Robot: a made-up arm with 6 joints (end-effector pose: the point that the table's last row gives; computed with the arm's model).
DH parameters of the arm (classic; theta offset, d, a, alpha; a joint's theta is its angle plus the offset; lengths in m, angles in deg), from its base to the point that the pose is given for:
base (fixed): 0 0.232 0.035 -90
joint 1: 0 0.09 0.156 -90
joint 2: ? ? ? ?
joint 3: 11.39 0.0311 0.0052 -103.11
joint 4: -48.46 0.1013 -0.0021 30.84
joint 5: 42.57 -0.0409 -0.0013 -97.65
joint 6: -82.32 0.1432 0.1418 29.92
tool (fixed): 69.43 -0.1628 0 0
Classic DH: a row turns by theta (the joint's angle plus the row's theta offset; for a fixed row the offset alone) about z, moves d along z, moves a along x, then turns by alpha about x.
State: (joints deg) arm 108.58 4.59 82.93 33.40 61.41 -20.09
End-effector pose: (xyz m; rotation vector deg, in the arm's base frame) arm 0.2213 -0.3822 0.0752 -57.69 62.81 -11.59
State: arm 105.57 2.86 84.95 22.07 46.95 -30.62
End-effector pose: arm 0.2387 -0.3775 0.0853 -74.31 76.97 -6.43
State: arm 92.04 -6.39 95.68 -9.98 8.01 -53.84
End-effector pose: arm 0.3404 -0.3219 0.0400 -124.66 91.22 30.97
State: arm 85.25 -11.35 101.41 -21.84 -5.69 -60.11
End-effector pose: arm 0.3769 -0.2882 0.0130 -144.92 86.34 45.66
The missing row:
joint 2: -86.15 -0.1748 -0.2634 87.19
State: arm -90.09 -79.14 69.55 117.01 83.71 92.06
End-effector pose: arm -0.3057 -0.0236 0.6909 22.73 99.88 -85.83
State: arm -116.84 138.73 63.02 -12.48 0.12 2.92
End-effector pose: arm 0.0353 0.4622 0.1088 142.59 5.65 4.91
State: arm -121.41 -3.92 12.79 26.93 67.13 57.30
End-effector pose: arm -0.2153 -0.2007 0.4579 19.26 -136.37 87.87
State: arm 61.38 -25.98 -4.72 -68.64 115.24 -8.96
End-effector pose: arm 0.2213 -0.1274 -0.0806 55.95 64.03 5.90
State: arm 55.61 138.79 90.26 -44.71 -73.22 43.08
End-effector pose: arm 0.2803 0.4449 0.3032 -92.15 11.67 82.53
